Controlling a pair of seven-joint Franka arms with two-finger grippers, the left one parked.
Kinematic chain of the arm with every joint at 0, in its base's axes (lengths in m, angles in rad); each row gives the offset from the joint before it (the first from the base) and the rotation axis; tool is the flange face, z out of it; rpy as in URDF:
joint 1: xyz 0 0 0.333 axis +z
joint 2: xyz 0 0 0 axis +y
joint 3: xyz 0 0 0.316 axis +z
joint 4: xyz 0.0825 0 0 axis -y
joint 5: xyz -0.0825 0 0.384 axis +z
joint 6: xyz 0 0 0 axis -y
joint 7: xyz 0.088 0 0 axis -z
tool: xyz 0 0 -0.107 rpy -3.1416 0 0
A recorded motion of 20 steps. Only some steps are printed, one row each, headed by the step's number.
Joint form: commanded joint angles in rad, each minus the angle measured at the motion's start. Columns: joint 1, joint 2, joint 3, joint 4, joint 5, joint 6, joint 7.
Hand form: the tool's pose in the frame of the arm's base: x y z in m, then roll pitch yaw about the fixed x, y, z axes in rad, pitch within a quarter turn. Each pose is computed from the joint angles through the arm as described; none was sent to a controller.
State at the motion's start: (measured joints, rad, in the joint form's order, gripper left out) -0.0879 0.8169 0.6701 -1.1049 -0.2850 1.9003 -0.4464
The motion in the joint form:
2: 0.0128 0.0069 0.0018 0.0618 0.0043 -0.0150 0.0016
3: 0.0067 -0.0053 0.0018 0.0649 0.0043 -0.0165 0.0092
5: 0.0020 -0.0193 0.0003 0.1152 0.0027 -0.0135 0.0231
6: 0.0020 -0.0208 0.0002 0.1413 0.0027 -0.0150 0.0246
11: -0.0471 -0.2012 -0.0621 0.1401 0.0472 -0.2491 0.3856
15: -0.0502 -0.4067 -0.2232 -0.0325 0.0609 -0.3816 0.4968
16: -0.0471 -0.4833 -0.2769 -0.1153 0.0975 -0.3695 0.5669
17: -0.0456 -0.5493 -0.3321 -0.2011 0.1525 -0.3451 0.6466
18: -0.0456 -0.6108 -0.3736 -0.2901 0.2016 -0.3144 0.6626
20: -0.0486 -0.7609 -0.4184 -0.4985 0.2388 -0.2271 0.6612
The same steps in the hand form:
2: 0.7242 0.2475 0.4233 -3.0273 -0.2245 0.8856
3: 0.7248 0.2426 0.4331 -3.0365 -0.2318 0.8731
5: 0.7319 0.2294 0.4654 -3.0675 -0.2808 0.8389
6: 0.7347 0.2244 0.4779 -3.0776 -0.3016 0.8290
11: 0.6986 0.1655 0.5669 -3.0509 -0.1612 0.4085
15: 0.6534 0.1121 0.5905 3.0915 -0.0093 0.2127
16: 0.6378 0.0994 0.5972 3.0805 -0.0079 0.1107
17: 0.6251 0.0841 0.5966 3.0970 -0.0050 -0.0084
18: 0.6121 0.0723 0.5927 3.1172 0.0012 -0.0574
20: 0.5760 0.0583 0.5873 3.1135 -0.0220 -0.0954

